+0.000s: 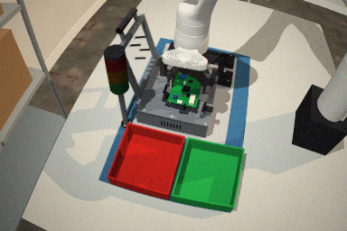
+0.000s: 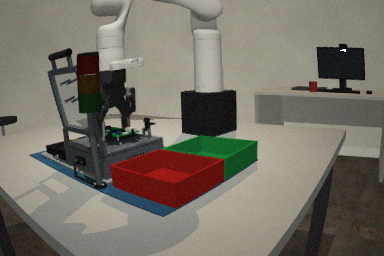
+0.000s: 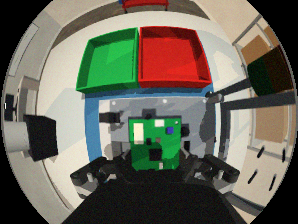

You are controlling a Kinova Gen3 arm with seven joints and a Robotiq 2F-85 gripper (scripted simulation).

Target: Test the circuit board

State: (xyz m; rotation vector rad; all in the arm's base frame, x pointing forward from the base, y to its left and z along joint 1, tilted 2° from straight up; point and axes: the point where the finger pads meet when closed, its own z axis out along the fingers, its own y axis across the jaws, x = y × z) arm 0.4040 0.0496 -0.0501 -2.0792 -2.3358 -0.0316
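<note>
The green circuit board lies right at my hand. Also, from my hand: tester lid 120 mm ahead, 10 mm to the left, 100 mm above; then green bin 130 mm behind, 190 mm to the left, 70 mm below; then red bin 20 mm ahead, 200 mm to the left, 70 mm below.
</note>
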